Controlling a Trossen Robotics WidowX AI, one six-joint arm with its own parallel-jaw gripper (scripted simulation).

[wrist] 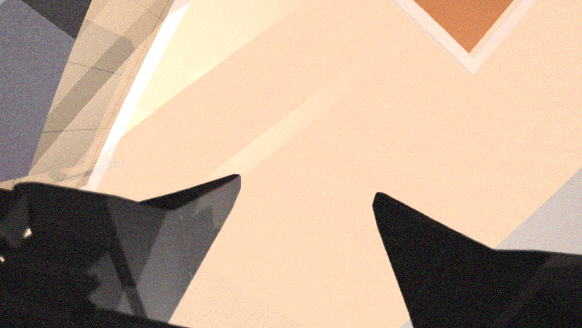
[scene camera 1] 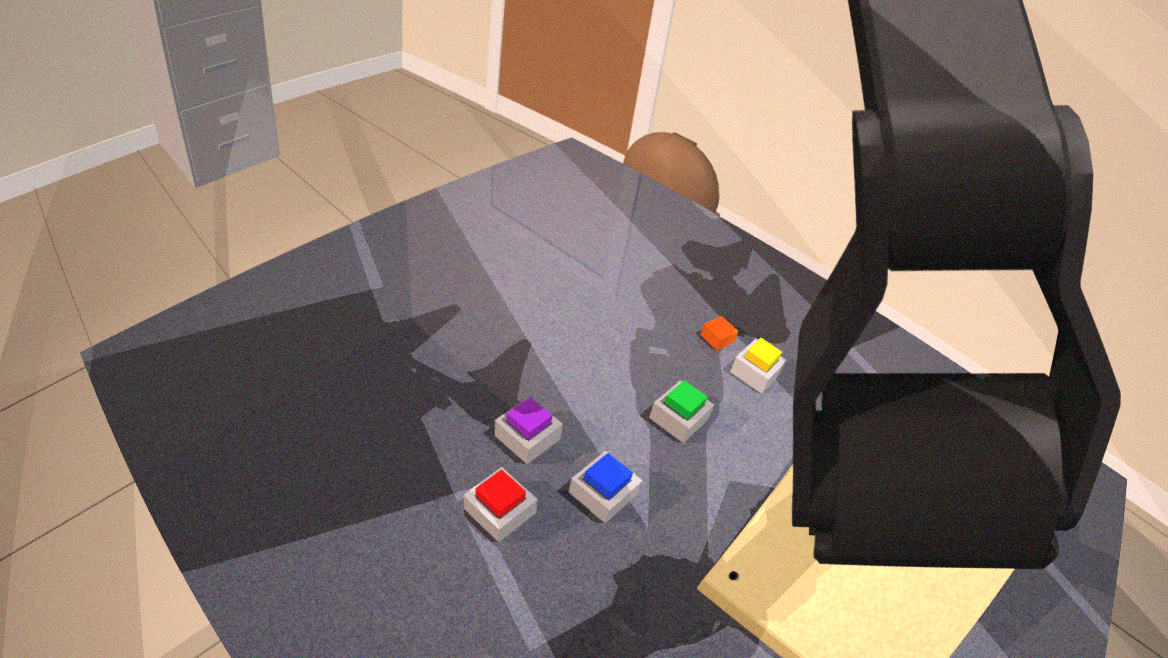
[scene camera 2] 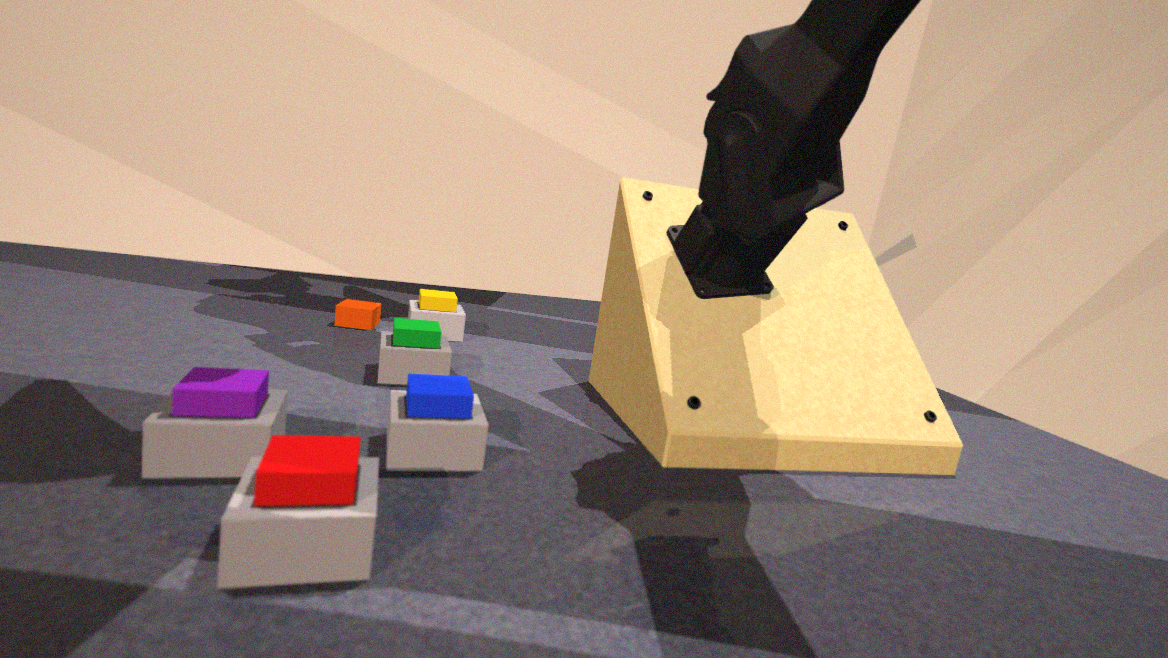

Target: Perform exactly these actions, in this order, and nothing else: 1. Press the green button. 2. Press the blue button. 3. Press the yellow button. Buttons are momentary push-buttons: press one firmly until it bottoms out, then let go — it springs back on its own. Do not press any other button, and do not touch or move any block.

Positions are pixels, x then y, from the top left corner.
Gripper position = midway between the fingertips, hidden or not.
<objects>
gripper: wrist 306, 189; not seen in scene camera 1 (out of frame); not seen in scene camera 2 (out of frame)
orange block: scene camera 1; scene camera 2; not seen in the wrist view (out of frame)
same spot on orange block: (scene camera 2: 350, 313) = (scene camera 1: 709, 333)
same spot on blue button: (scene camera 1: 608, 475) = (scene camera 2: 444, 386)
</objects>
